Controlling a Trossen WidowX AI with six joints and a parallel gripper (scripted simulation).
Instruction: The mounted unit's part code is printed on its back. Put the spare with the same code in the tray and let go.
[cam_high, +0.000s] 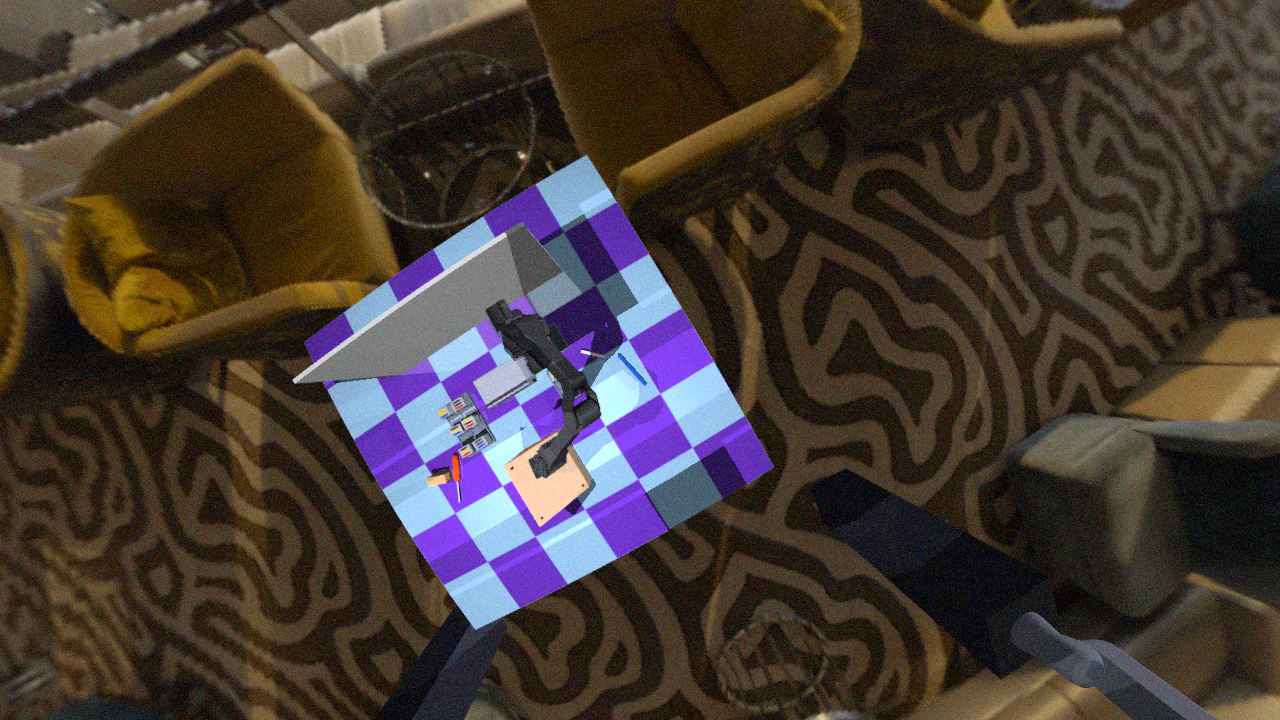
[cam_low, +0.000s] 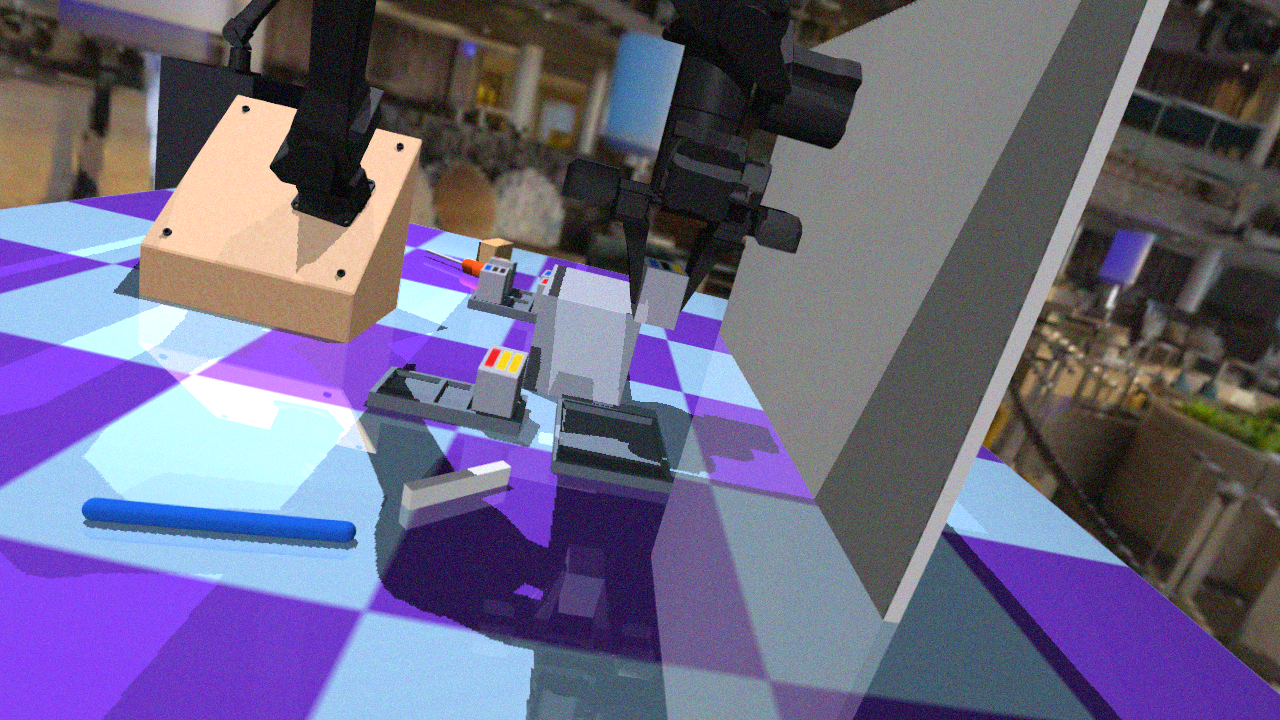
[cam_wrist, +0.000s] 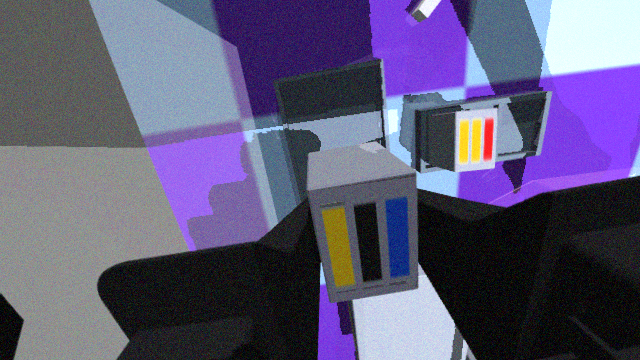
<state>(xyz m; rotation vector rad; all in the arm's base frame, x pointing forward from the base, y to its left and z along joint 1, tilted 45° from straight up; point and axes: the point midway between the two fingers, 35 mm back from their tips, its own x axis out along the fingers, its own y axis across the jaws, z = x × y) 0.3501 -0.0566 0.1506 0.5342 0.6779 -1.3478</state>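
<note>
Now: the dark grey tray 1 cm behind my gripper tip and 13 cm below it. The rest, counted from my gripper tip: pale grey unit 7 cm behind, 17 cm to the left, 8 cm below; then grey spare block 2 cm above; then grey rack 15 cm behind, 1 cm to the right, 12 cm below.
</note>
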